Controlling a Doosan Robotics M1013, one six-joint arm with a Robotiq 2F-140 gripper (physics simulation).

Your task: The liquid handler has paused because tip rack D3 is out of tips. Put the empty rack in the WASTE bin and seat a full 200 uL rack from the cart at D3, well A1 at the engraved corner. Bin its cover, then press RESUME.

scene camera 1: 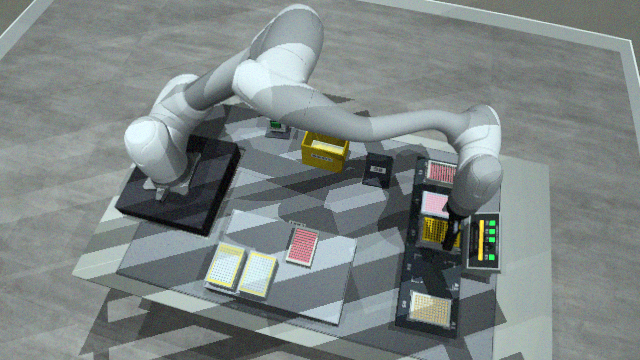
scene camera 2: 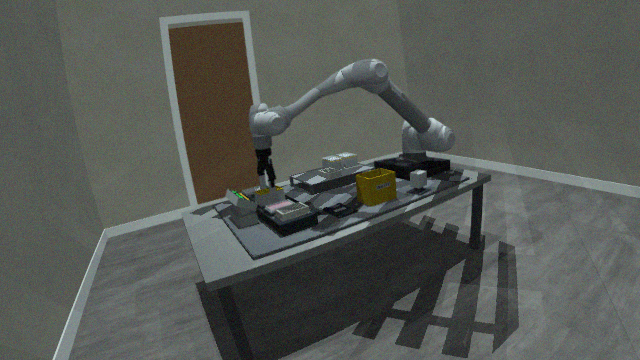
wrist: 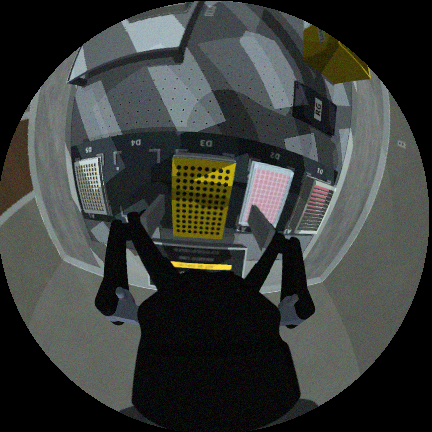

My gripper (wrist: 207,208) is open, holding nothing. Also in view: a tan rack (scene camera 1: 424,308). I also see a yellow waste bin (scene camera 2: 374,187) and a cart tray (scene camera 1: 318,292).
The tan rack is seen too in the wrist view (wrist: 89,173). The yellow waste bin shows as well in scene camera 1 (scene camera 1: 312,156) and in the wrist view (wrist: 315,56). The cart tray shows as well in the wrist view (wrist: 167,35).
